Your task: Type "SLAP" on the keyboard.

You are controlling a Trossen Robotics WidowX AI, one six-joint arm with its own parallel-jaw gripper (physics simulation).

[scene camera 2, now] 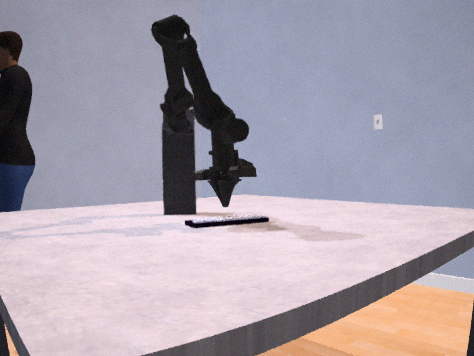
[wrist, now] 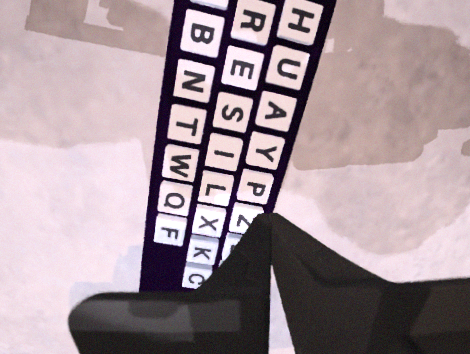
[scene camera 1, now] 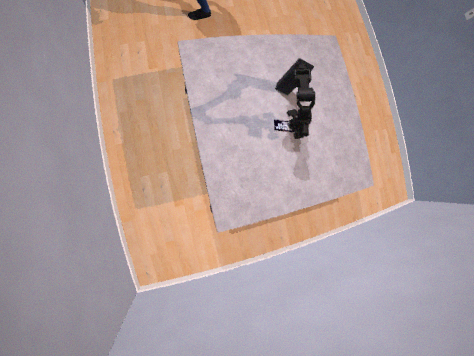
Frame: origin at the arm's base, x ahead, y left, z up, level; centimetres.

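Seen in the pictures: gripper, fingertip midpoint: [scene camera 2: 225,207] [wrist: 267,222] [scene camera 1: 289,128]; arm's base, origin of the base link: [scene camera 2: 177,121] [scene camera 1: 301,69].
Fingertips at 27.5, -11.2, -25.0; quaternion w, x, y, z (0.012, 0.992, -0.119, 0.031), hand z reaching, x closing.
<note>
Offsets run from my fingertips to a thing's top centre, as dx, dy, dz. Level surfaces: height alone.
A dark keyboard @[-1.3, +2.2, -2.9] [scene camera 1: 276,121] [scene camera 2: 200,224] [wrist: 159,265] with light letter keys in three rows lies flat on the table. In the wrist view the S key @[-0.1, +4.4, -2.9] [wrist: 232,113], L key @[-2.1, +0.9, -2.9] [wrist: 215,189], A key @[+1.9, +3.9, -2.9] [wrist: 275,111] and P key @[+0.0, +0.3, -2.9] [wrist: 255,187] show with their letters turned sideways. My gripper [scene camera 2: 226,205] [wrist: 267,222] is shut and empty, pointing down. In the second scene view its tips hang a little above the keyboard, apart from the keys. In the wrist view the tips overlap the Z key @[-1.0, -1.5, -2.9] [wrist: 243,218] just below the P key and hide part of the keys at that end.
The arm's base column [scene camera 2: 179,170] stands on the grey table @[dz -4.5] [scene camera 1: 250,185] [scene camera 2: 150,280], behind the keyboard in the second scene view. A person [scene camera 1: 200,14] [scene camera 2: 16,120] stands beyond the table. The arm's shadow falls across the table.
</note>
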